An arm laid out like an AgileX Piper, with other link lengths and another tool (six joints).
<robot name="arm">
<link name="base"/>
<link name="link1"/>
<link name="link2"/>
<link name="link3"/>
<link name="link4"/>
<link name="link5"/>
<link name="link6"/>
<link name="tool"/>
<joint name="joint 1" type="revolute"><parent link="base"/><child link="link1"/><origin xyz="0.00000 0.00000 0.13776" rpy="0.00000 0.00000 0.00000"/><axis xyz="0 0 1"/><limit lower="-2.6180" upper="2.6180"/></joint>
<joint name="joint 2" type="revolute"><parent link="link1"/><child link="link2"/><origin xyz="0.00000 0.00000 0.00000" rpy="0.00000 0.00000 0.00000"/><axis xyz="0 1 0"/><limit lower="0.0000" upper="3.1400"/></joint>
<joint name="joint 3" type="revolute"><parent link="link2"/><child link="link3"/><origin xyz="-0.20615 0.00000 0.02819" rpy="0.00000 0.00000 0.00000"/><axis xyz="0 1 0"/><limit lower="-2.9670" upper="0.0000"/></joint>
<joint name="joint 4" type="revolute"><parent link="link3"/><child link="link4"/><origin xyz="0.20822 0.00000 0.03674" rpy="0.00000 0.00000 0.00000"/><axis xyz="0.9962 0 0.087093"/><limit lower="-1.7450" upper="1.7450"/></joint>
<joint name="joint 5" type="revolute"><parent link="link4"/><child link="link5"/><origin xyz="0.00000 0.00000 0.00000" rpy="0.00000 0.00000 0.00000"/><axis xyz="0 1 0"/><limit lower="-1.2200" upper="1.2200"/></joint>
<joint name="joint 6" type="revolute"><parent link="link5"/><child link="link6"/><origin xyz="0.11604 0.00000 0.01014" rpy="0.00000 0.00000 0.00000"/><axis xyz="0.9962 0 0.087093"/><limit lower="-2.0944" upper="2.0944"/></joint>
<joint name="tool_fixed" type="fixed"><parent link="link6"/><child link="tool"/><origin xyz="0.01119 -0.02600 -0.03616" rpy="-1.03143 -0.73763 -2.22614"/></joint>
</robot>
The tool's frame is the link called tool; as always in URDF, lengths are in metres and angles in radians.
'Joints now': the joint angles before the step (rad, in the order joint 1, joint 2, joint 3, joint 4, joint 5, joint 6). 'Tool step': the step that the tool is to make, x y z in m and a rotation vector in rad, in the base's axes. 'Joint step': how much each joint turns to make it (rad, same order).
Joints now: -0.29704 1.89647 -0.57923 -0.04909 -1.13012 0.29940
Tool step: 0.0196 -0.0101 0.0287 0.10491 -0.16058 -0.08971
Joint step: -0.00013 -0.03328 -0.09009 0.09280 -0.00003 0.11093
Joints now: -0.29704 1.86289 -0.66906 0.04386 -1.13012 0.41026
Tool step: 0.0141 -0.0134 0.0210 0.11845 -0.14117 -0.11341
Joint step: -0.00015 -0.00162 -0.09005 0.13658 0.00004 0.08845
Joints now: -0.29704 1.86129 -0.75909 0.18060 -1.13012 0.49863
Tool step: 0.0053 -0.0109 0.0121 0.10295 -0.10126 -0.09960
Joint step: 0.00007 0.00025 -0.05391 0.12839 -0.00014 0.05935
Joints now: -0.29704 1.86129 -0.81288 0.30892 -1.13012 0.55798
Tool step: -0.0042 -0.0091 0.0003 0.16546 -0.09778 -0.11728
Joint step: -0.00150 0.00013 -0.00993 0.15874 -0.00002 0.10248
